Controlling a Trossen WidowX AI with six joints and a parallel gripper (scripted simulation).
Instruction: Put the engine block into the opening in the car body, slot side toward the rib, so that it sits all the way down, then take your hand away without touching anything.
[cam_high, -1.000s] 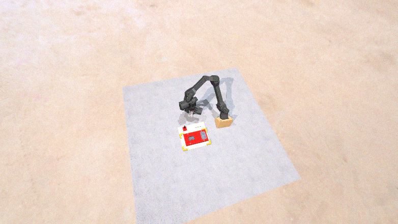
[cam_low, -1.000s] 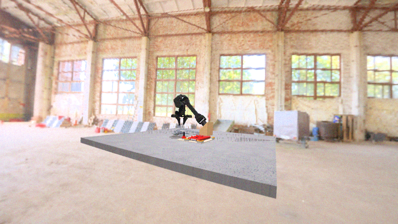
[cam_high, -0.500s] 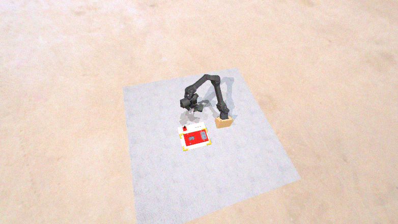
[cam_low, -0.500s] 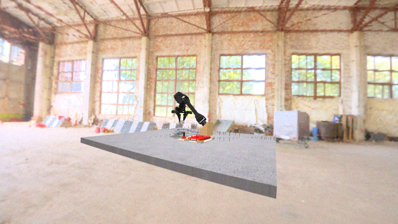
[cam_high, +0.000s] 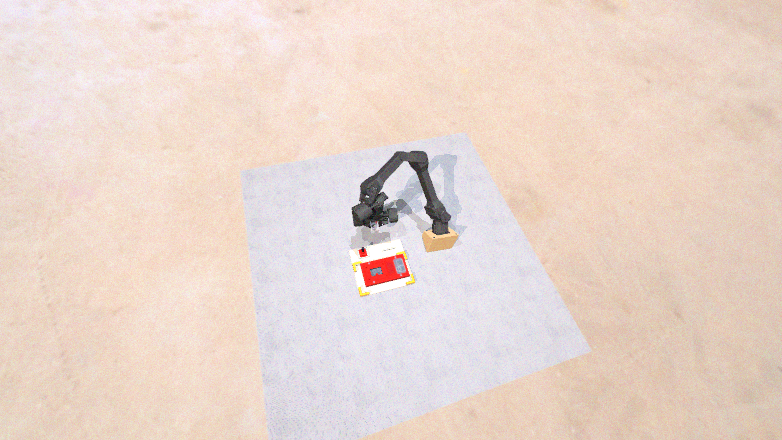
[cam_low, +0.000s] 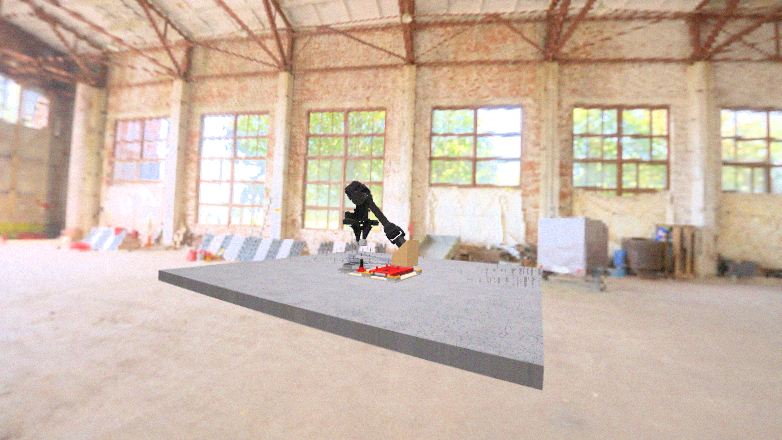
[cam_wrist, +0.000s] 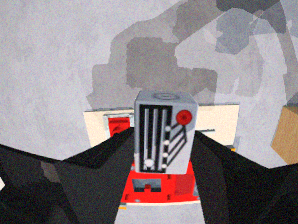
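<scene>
Right now the black post is 6 cm ahead of my gripper tip, 6 cm to the left of it and 10 cm below it. The rest, counted from my gripper tip: engine block 1 cm below.
</scene>
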